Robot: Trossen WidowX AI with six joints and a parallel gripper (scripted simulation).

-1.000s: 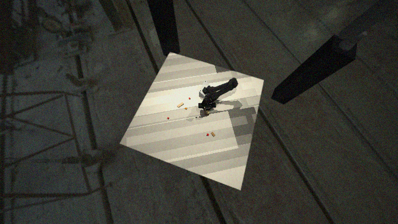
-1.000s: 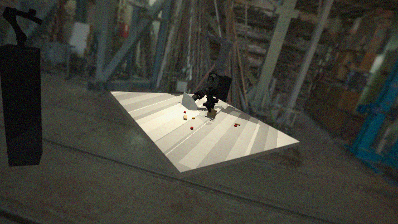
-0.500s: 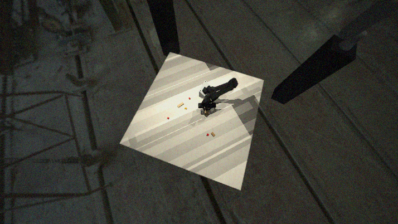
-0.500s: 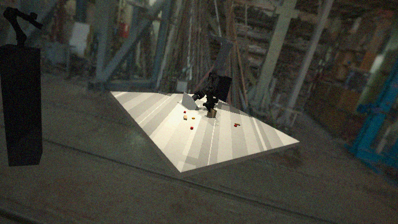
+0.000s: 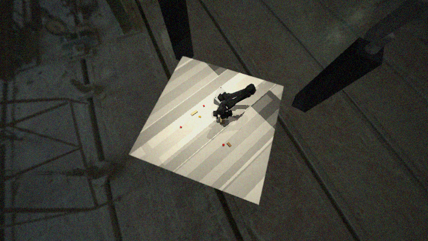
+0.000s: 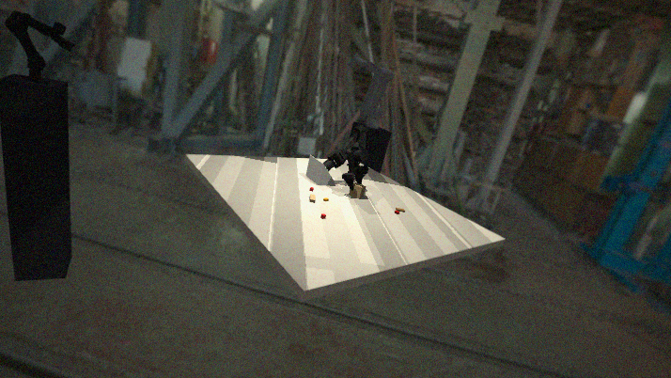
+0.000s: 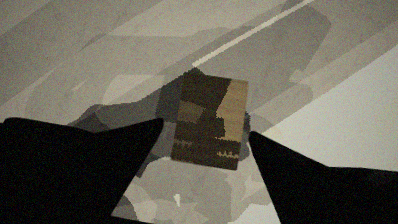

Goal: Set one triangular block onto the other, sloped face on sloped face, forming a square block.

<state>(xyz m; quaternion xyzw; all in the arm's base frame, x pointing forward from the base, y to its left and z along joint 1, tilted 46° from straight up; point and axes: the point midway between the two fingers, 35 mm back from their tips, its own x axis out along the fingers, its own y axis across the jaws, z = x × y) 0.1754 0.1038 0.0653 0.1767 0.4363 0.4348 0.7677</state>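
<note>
My gripper tip is 10 mm past the brown wooden triangular block and 10 mm below it. Also, from my gripper tip: small yellow block: 80 mm ahead, 220 mm to the right, 30 mm below; then tan block: 80 mm ahead, 300 mm to the right, 30 mm below.
</note>
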